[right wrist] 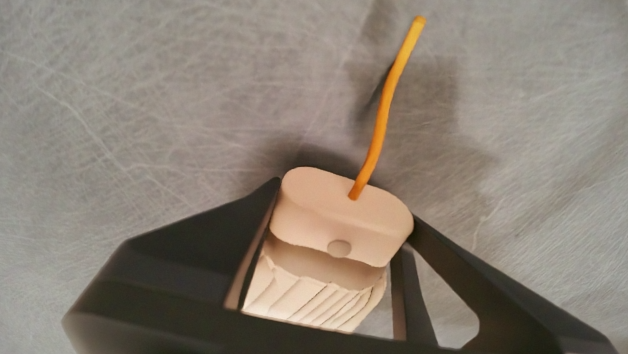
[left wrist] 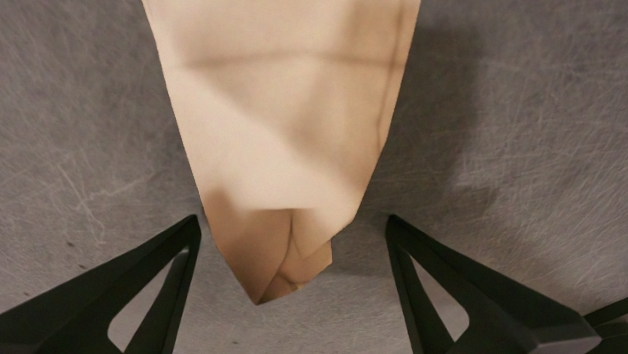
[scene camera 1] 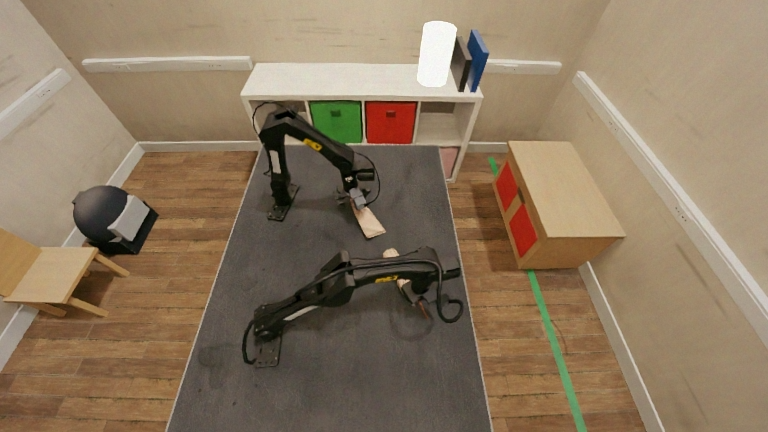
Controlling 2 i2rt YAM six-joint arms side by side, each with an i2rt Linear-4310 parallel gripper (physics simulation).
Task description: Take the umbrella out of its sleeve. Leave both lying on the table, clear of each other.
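Note:
The flat beige sleeve [scene camera 1: 369, 222] [left wrist: 290, 120] lies on the dark table, its narrow crumpled end toward my left gripper. My left gripper [scene camera 1: 353, 199] [left wrist: 295, 224] is open, its fingers apart on either side of that end. The beige umbrella [scene camera 1: 391, 252] [right wrist: 320, 212] is out of the sleeve and apart from it. My right gripper [scene camera 1: 416, 298] [right wrist: 338, 205] is shut on the umbrella's handle end, with pleated fabric behind it and an orange strap extending from it. The right arm hides part of the umbrella in the scene view. Whether the umbrella touches the table is unclear.
The dark grey table [scene camera 1: 343, 386] carries both arm bases at its left side. A white shelf [scene camera 1: 343, 80] with green and red bins stands behind it. A wooden cabinet [scene camera 1: 574, 188] is to the right; a chair [scene camera 1: 53, 274] and a dark helmet-like object [scene camera 1: 102, 214] are at left.

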